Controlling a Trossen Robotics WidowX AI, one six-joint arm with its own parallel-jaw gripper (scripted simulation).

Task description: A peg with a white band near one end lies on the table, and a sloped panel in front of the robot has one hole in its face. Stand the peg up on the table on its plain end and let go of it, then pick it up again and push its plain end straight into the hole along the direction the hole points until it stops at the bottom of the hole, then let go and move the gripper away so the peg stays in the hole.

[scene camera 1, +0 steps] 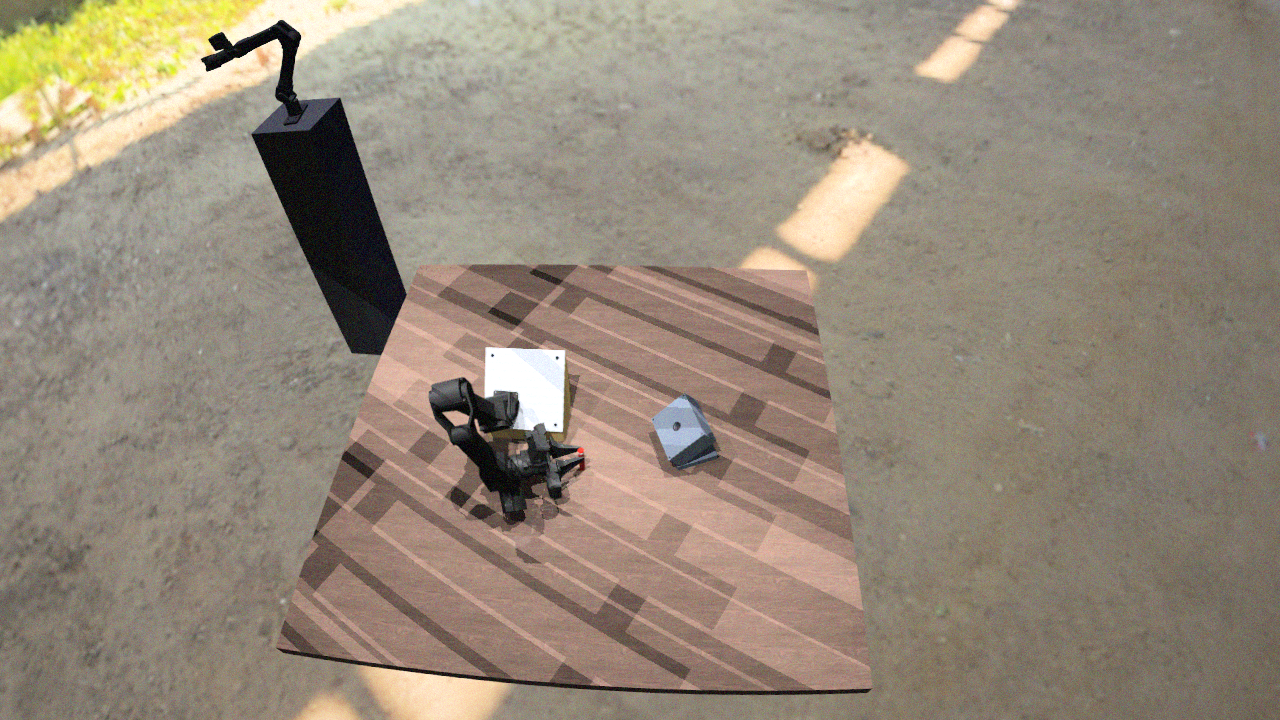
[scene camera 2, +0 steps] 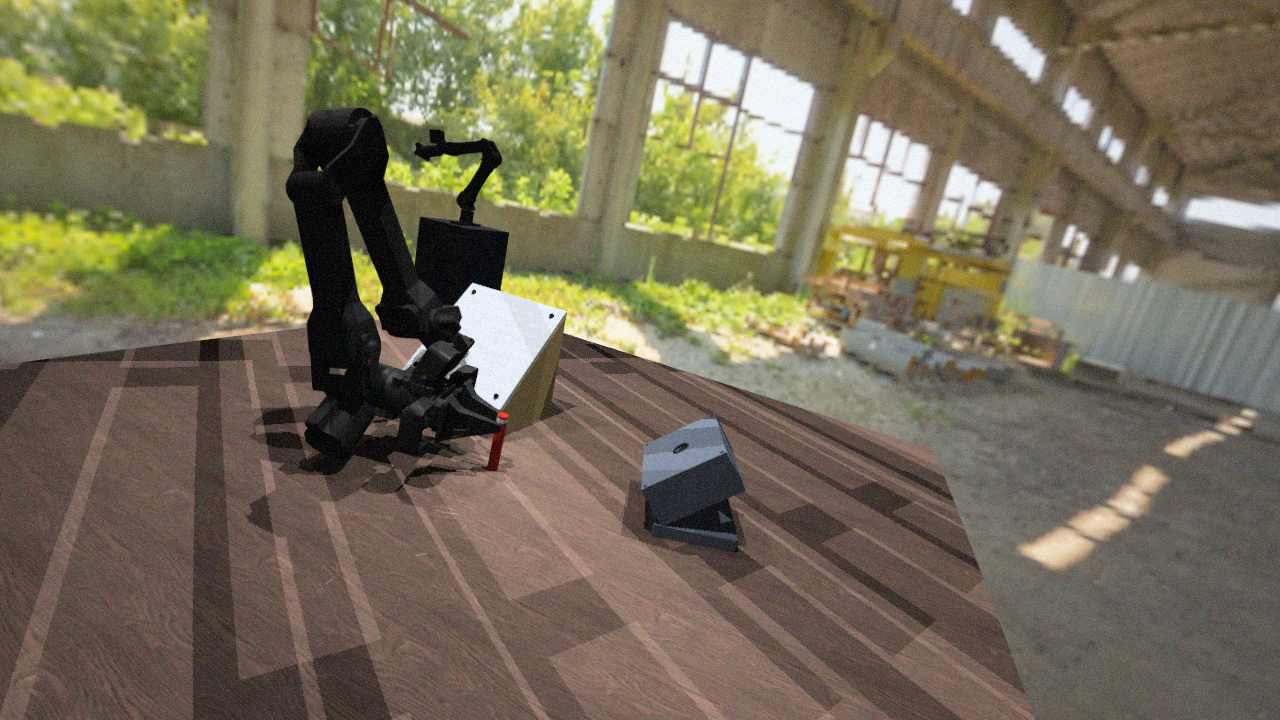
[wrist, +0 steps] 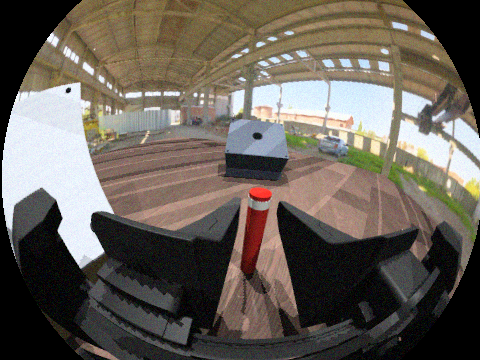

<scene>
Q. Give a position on a grey sloped panel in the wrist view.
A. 245,151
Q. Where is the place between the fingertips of the gripper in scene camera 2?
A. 503,424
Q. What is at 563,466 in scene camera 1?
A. The gripper.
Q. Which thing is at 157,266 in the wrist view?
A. The gripper.
</scene>
